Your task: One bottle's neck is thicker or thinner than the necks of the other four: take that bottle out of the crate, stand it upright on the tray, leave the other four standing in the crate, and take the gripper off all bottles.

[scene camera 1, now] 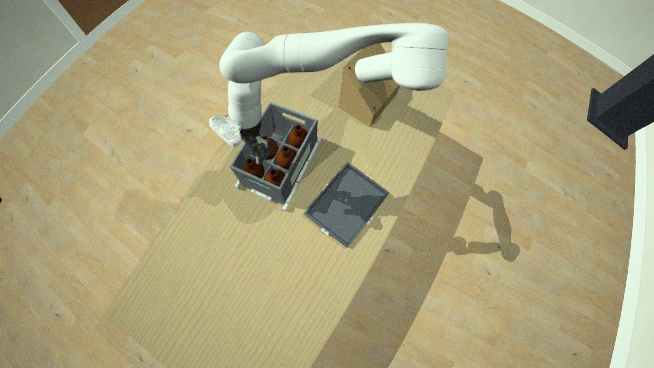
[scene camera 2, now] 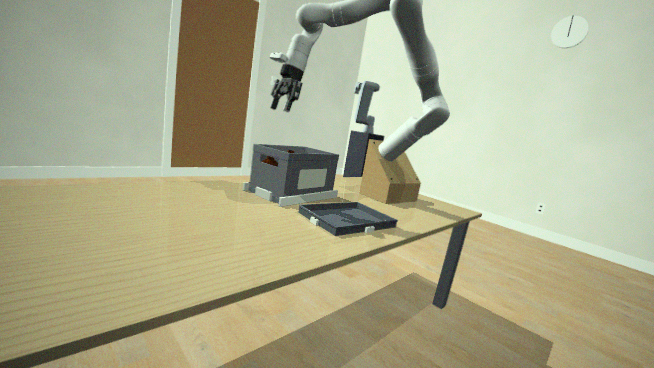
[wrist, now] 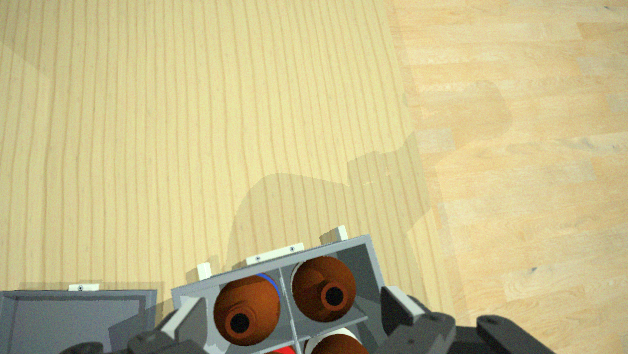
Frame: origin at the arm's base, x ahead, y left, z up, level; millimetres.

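Seen in the pictures: gripper, fingertip midpoint: (scene camera 1: 247, 152) (scene camera 2: 279, 110) (wrist: 295, 311); arm's base, origin of the base link: (scene camera 1: 364, 70) (scene camera 2: 386, 153).
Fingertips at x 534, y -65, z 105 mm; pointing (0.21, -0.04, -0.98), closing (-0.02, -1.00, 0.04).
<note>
Offsets run from my fingertips to a thing's top centre. "spot": to the spot under its first point.
The grey crate @(16 mm right, 112 mm back, 130 mm down) (scene camera 1: 257, 186) (scene camera 2: 270, 177) (wrist: 320, 249) holds five brown bottles standing upright: in scene camera 1 one bottle @(9 mm left, 207 mm back, 142 mm down) (scene camera 1: 298, 136) is at the back right, one @(25 mm left, 119 mm back, 142 mm down) (scene camera 1: 286, 157) mid right, one @(45 mm left, 31 mm back, 142 mm down) (scene camera 1: 275, 176) front right, one @(43 mm right, 15 mm back, 142 mm down) (scene camera 1: 253, 168) front left and one (scene camera 1: 270, 148) mid left, partly behind the fingers. Two bottles @(spot: 39 mm left, 19 mm back, 152 mm down) (wrist: 247, 307) @(spot: 34 mm right, 6 mm back, 157 mm down) (wrist: 322, 285) show their necks in the wrist view; I cannot tell a clear neck difference. The dark tray (scene camera 1: 345, 220) (scene camera 2: 350, 218) (wrist: 65, 315) bears no bottle. My gripper (scene camera 1: 261, 152) (scene camera 2: 280, 108) (wrist: 295, 311) is open and empty, high above the crate.
White strips @(spot: 88 mm left, 106 mm back, 276 mm down) (scene camera 1: 300, 177) (scene camera 2: 307, 197) edge the crate's foot. The tray lies beside the crate, near the table's edge. The arm's wooden base block (scene camera 1: 357, 102) (scene camera 2: 387, 172) stands behind them. A dark pedestal (scene camera 2: 354, 155) stands beyond the table.
</note>
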